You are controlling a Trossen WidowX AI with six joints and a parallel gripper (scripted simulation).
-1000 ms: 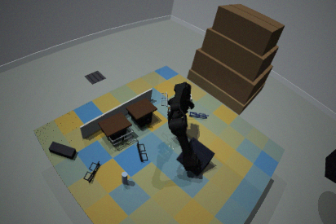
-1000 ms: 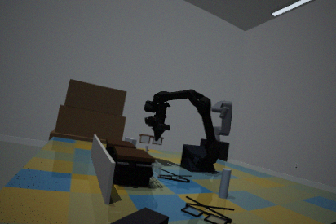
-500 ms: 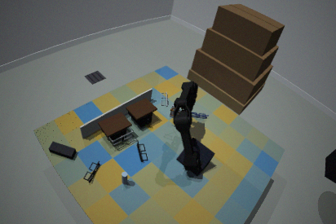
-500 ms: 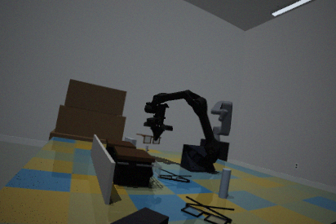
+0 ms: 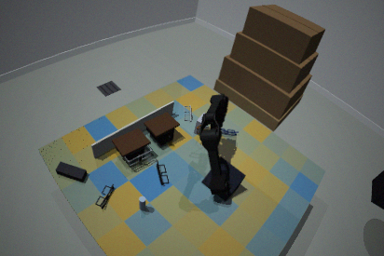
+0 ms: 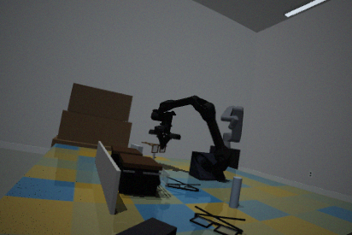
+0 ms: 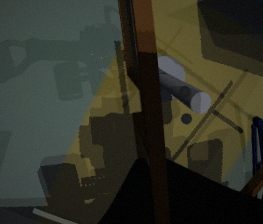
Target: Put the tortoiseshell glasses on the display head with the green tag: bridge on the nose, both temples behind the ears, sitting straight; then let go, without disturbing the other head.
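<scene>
Now: gripper tip 12 cm short of the grey block, 7 cm to the left of it and 6 cm above it. The rest, counted from my gripper tip: white panel (38 cm ahead, 23 cm to the left, 6 cm below); black box (42 cm ahead, 69 cm to the left, 9 cm below).
</scene>
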